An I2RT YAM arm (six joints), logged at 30 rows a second.
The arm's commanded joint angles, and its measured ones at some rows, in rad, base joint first. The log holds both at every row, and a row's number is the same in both.
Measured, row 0:
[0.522, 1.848, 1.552, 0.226, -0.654, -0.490]
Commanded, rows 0 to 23:
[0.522, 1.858, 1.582, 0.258, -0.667, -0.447]
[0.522, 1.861, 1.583, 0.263, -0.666, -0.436]
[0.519, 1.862, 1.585, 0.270, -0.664, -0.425]
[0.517, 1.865, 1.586, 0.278, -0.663, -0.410]
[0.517, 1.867, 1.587, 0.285, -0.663, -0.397]
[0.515, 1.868, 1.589, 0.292, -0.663, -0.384]
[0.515, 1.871, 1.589, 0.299, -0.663, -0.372]
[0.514, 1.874, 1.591, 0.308, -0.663, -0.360]
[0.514, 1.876, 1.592, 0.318, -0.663, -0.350]
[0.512, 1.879, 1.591, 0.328, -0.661, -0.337]
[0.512, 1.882, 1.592, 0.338, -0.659, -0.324]
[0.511, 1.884, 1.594, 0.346, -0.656, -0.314]
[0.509, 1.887, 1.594, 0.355, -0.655, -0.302]
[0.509, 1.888, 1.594, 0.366, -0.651, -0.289]
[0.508, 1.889, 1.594, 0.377, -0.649, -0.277]
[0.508, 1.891, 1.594, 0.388, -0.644, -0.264]
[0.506, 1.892, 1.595, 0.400, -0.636, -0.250]
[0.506, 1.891, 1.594, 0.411, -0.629, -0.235]
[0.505, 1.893, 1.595, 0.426, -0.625, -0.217]
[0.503, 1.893, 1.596, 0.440, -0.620, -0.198]
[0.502, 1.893, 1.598, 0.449, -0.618, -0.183]
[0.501, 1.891, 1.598, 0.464, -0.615, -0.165]
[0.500, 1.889, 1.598, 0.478, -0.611, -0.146]
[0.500, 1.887, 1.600, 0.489, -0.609, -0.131]
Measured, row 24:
[0.506, 1.908, 1.554, 0.347, -0.625, -0.212]
